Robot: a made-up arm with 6 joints.
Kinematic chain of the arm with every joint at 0, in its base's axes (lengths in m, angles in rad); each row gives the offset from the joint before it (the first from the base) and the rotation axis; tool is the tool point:
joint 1: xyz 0 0 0.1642 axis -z
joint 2: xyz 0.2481 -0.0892 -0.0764 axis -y
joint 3: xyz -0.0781 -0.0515 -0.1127 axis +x
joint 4: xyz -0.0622 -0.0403 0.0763 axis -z
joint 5: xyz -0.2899 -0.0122 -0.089 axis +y
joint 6: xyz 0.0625 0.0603 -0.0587 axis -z
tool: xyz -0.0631 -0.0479 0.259
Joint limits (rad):
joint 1: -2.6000..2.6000
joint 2: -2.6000..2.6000
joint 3: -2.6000..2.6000
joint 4: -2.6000..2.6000
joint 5: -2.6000..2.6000
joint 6: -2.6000..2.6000
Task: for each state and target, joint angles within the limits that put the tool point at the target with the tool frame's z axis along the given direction. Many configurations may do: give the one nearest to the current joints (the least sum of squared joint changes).
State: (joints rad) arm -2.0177 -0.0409 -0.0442 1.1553 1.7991 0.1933
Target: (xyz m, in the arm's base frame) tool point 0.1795 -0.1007 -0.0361 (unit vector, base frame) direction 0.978 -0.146 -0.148
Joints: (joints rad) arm -1.5184 -0.8252 -0.8519 1.4854 2.5920 0.2361
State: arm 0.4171 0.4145 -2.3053 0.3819 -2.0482 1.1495
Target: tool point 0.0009 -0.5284 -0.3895 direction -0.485 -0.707 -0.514
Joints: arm 0.5851 0.6962 -2.0237 1.1302 -2.2172 0.8267
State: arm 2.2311 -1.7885 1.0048 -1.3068 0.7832 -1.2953
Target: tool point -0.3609 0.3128 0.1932 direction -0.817 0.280 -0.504
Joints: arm 2.6000 -2.3173 0.7380 -2.0127 0.0174 -0.6022
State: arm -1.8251 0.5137 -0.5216 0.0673 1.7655 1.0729
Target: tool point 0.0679 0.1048 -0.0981 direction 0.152 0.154 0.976
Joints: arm -1.0579 0.6350 -0.5462 0.4838 1.0048 1.1671
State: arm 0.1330 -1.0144 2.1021 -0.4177 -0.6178 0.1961
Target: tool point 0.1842 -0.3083 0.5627 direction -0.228 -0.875 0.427
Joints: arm -0.4335 -1.4041 2.4895 0.4574 -0.6133 0.3067
